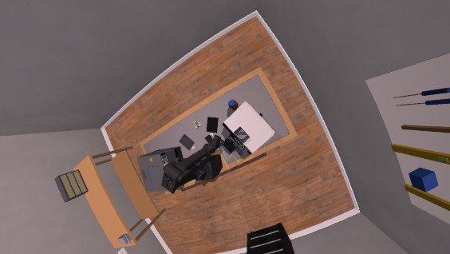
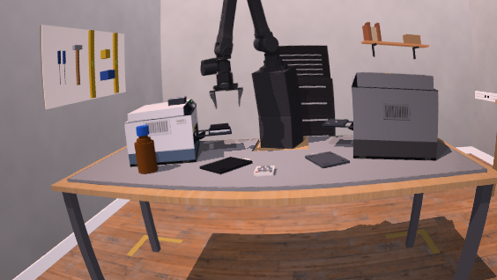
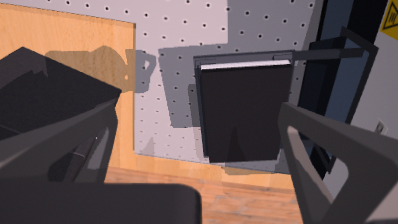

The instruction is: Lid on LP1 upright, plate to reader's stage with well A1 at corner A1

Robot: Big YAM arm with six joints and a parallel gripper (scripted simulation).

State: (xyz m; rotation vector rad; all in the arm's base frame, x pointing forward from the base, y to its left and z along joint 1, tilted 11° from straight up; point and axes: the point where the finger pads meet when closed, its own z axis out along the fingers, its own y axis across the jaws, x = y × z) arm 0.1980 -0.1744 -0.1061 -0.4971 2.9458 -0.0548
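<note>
My gripper is now 10 cm above the lid, 7 cm to the left of it and 6 cm past it. The rest, counted from my hand: brown capped bottle: 31 cm ahead, 25 cm to the right, 9 cm below; multi-well plate: 11 cm below, 7 cm to the right, 6 cm behind; flat black pad: 20 cm below, 19 cm ahead, 5 cm to the left.
</note>
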